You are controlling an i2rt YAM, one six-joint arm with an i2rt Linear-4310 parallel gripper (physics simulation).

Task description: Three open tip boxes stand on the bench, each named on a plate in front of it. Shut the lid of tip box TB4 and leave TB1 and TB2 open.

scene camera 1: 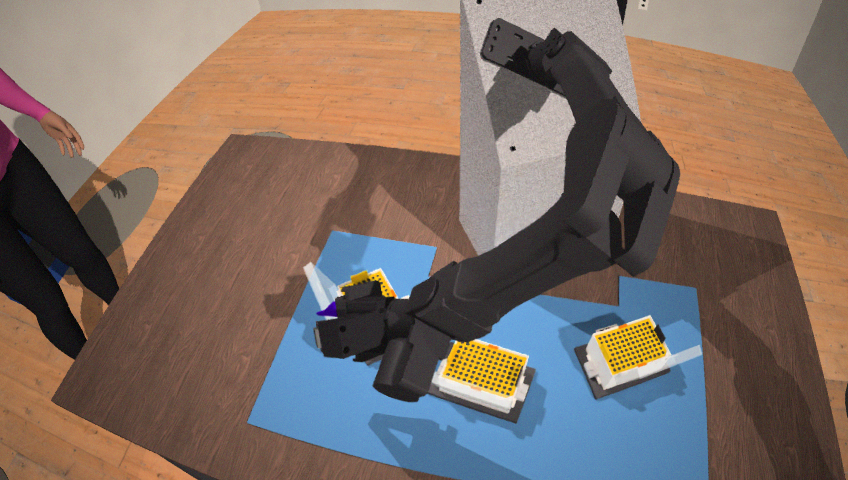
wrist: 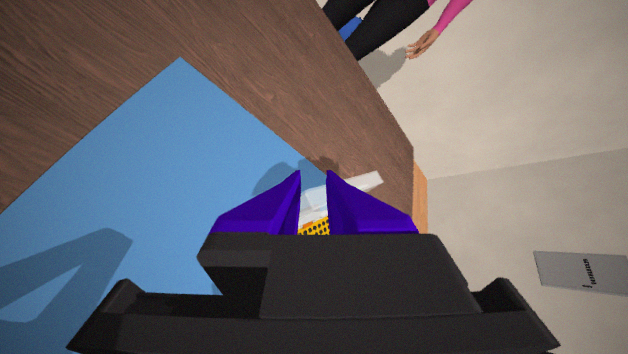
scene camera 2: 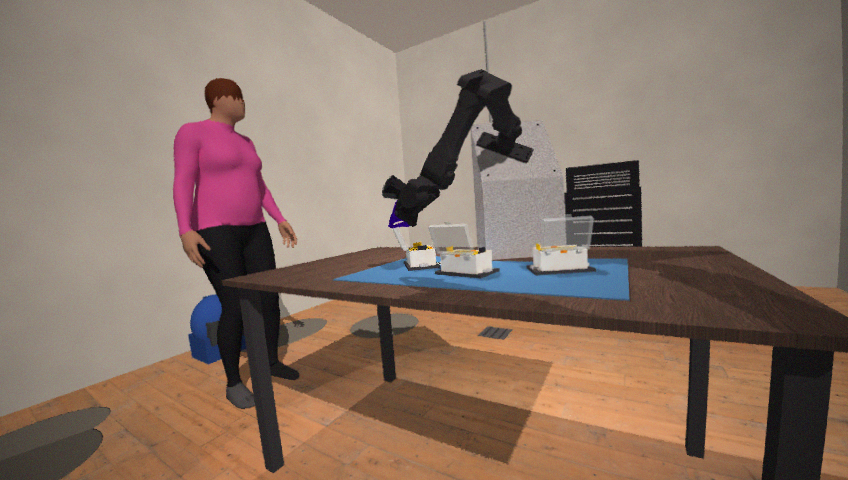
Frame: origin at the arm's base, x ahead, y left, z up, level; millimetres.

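Where they show: gripper, fingertip midpoint: (scene camera 1: 321, 320) (wrist: 313, 177) (scene camera 2: 390, 224); arm's base at its link origin: (scene camera 1: 542, 62) (scene camera 2: 504, 147).
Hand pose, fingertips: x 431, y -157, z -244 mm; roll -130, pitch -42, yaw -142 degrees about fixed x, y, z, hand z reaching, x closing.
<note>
Each offset is from my fingertips to the centre of the thing. Level surfaces: height alone.
Tip box TB4 {dz -86, dx -112, dy +7 mm} (scene camera 1: 380, 282) (scene camera 2: 421, 256) (wrist: 315, 227) is the white box with a yellow rack at the left end of the mat. Its clear lid {dz -45, dx -57, dy -31 mm} (scene camera 1: 318, 285) (scene camera 2: 399, 237) (wrist: 367, 181) stands open, leaning outward. The arm hides its name plate. My gripper (scene camera 1: 321, 312) (scene camera 2: 391, 225) (wrist: 313, 177) has its purple fingers nearly together, with a narrow gap and nothing held. It hangs above TB4, close over the raised lid in scene camera 2. The middle tip box {dz -117, dx -100, dy +228 mm} (scene camera 1: 486, 367) (scene camera 2: 465, 262) and the right tip box {dz -117, dx -239, dy +433 mm} (scene camera 1: 630, 344) (scene camera 2: 559, 259) stand open; their plates are not readable.
The boxes stand on a blue mat {dz -150 mm} (scene camera 1: 297, 404) (scene camera 2: 595, 285) (wrist: 175, 150) on a dark wooden table {dz -153 mm} (scene camera 1: 178, 267) (scene camera 2: 684, 285) (wrist: 125, 45). The arm reaches over the mat from a grey pedestal (scene camera 1: 529, 178) (scene camera 2: 517, 220). A person (scene camera 1: 35, 237) (scene camera 2: 217, 172) stands beyond the table's left side.
</note>
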